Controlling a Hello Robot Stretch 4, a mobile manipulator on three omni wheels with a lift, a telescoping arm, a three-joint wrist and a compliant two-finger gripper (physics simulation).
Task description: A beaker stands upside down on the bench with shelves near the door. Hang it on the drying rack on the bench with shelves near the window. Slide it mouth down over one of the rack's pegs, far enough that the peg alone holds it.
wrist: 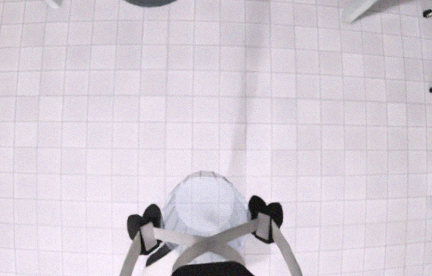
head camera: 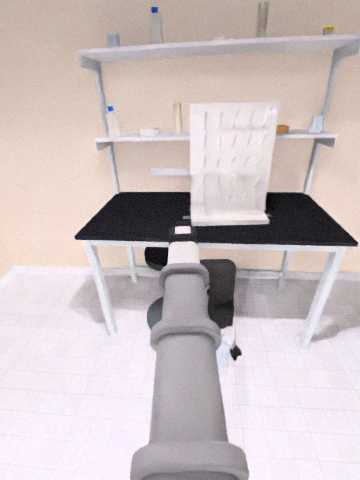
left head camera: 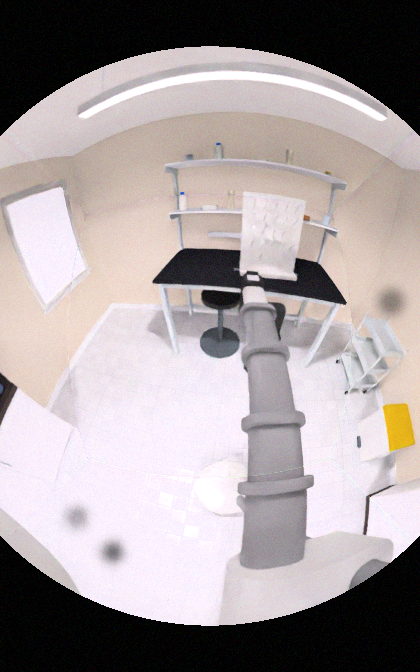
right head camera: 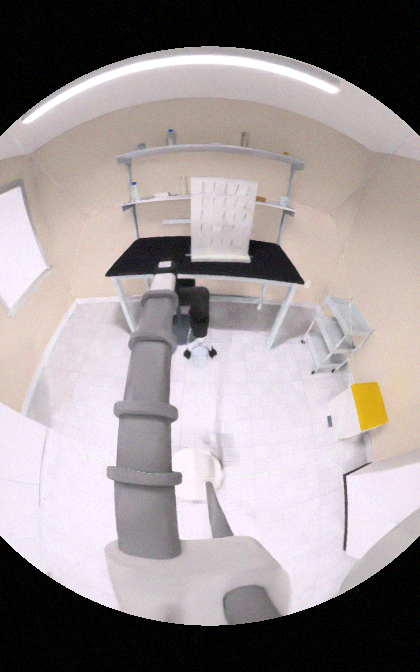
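My gripper is shut on a clear, pale blue beaker. In the wrist view a black pad presses each side of the beaker, and its flat round end shows between them. The gripper points down and holds the beaker over the floor, in front of the bench and lower than its top. The white drying rack stands upright on the black bench, right of my arm, with rows of pegs facing me. The arm hides part of the gripper in the head view.
A stool stands at the bench front, left of the arm. Two shelves with bottles and small containers are above the bench. A wheeled cart and a yellow-topped white bin stand on the right.
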